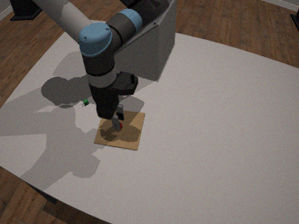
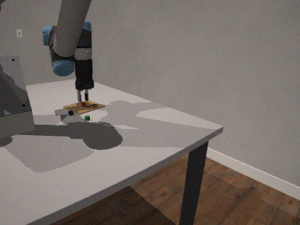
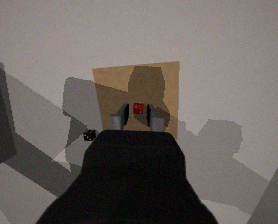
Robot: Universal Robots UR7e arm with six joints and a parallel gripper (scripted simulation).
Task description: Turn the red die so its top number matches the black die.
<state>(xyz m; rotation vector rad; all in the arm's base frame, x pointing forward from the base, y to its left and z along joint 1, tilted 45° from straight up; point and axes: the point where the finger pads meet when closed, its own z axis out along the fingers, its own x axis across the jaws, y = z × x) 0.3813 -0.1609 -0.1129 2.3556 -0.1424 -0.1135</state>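
Right now the red die is 30 mm below my hand. Also, from my hand: green die 70 mm behind, 150 mm to the right, 40 mm below; black die 90 mm behind, 50 mm to the right, 40 mm below; tan mat 40 mm below.
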